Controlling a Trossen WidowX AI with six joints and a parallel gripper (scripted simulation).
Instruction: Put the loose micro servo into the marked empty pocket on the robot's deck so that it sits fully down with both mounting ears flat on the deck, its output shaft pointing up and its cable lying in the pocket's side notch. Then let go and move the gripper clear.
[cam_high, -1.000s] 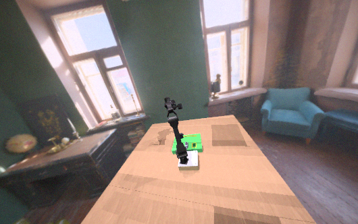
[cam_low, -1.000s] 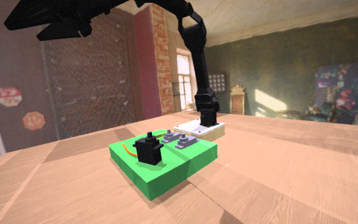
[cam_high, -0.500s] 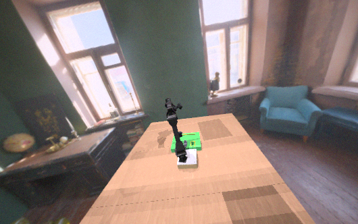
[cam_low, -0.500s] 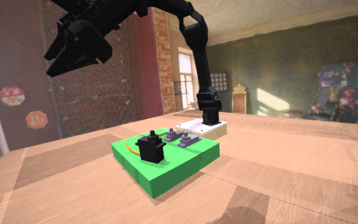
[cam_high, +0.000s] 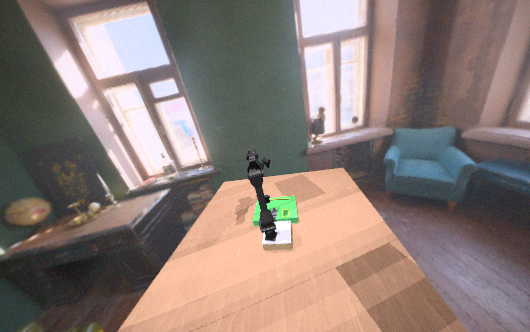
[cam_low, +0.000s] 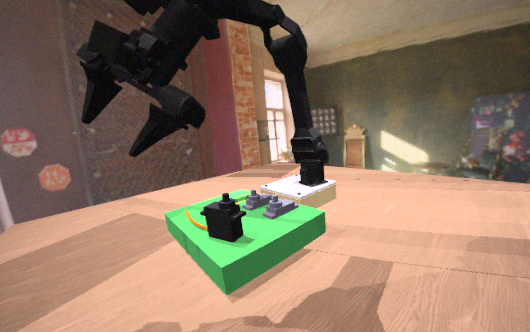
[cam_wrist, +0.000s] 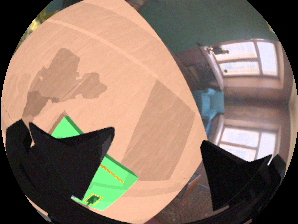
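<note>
Right now the green deck is 21 cm below my gripper tip, 15 cm behind it and 9 cm to the right of it.
</note>
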